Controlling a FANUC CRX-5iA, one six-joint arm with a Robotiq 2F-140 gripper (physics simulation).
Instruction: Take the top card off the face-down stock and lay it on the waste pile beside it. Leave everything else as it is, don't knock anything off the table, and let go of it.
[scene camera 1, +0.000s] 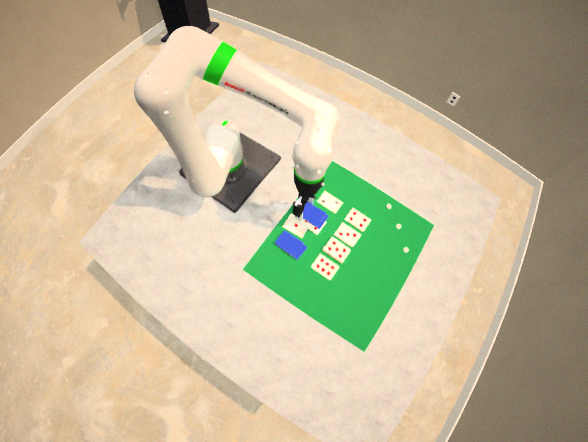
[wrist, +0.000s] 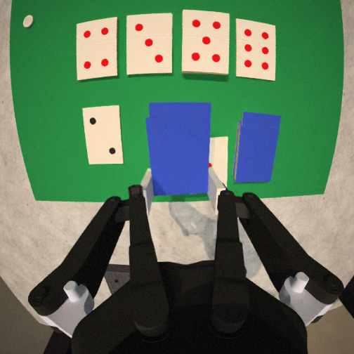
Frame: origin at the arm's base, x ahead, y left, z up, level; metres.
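Seen in the pictures: gripper, fingertip midpoint: (scene camera 1: 304, 211).
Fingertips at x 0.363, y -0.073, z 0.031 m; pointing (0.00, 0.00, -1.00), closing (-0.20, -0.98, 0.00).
A point is followed by its place in that frame.
My gripper (scene camera 1: 304, 205) {x 0.363, y -0.073, z 0.031 m} (wrist: 179, 177) is shut on a blue face-down card (scene camera 1: 315, 215) {x 0.411, y -0.080, z 0.053 m} (wrist: 180, 147). It holds the card by its long edges; a stepped edge at its upper left suggests more than one layer. The card hangs over the waste pile (scene camera 1: 317, 228) {x 0.433, y -0.096, z -0.019 m}, whose edge shows beneath it in the scene view; in the wrist view the pile is hidden. The blue face-down stock (scene camera 1: 290, 245) {x 0.365, y -0.203, z -0.012 m} (wrist: 258, 147) lies to the right in the wrist view, its layers slightly uneven. A white card (scene camera 1: 295, 226) {x 0.352, y -0.122, z -0.020 m} (wrist: 219, 152) with a red dot lies between stock and waste pile, partly covered from view.
A card with two black dots (scene camera 1: 329, 201) {x 0.435, y 0.034, z -0.023 m} (wrist: 103, 135) lies on the other side. Beyond are four-dot (scene camera 1: 357, 219) {x 0.566, y 0.004, z -0.020 m} (wrist: 97, 48), three-dot (scene camera 1: 347, 234) {x 0.549, y -0.072, z -0.020 m} (wrist: 149, 44), five-dot (scene camera 1: 336, 249) {x 0.530, y -0.149, z -0.011 m} (wrist: 205, 42) and six-dot (scene camera 1: 325, 266) {x 0.515, y -0.223, z -0.023 m} (wrist: 256, 49) cards. Small white discs (scene camera 1: 398, 226) {x 0.736, y 0.046, z -0.023 m} lie on the green mat (scene camera 1: 360, 310) {x 0.697, y -0.329, z -0.026 m} (wrist: 310, 100).
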